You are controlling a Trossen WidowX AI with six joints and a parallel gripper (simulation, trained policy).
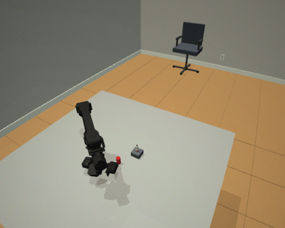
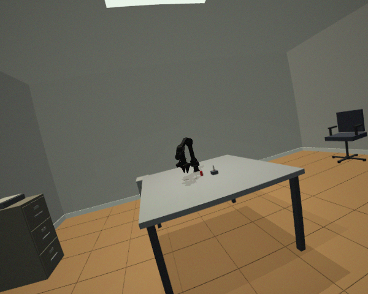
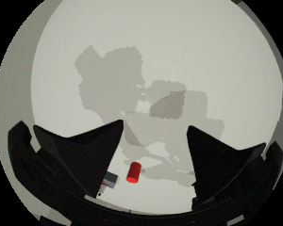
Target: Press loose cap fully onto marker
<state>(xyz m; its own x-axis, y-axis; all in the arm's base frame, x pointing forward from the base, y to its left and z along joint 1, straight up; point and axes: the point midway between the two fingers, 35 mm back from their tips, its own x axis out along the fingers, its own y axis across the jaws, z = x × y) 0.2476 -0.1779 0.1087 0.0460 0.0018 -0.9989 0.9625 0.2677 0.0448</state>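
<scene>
Right now the red cap is 16 cm to the left of my gripper tip, 5 cm below it and 1 cm behind it. The rest, counted from my gripper tip: grey holder block (28 cm to the left, 6 cm below, 5 cm ahead).
</scene>
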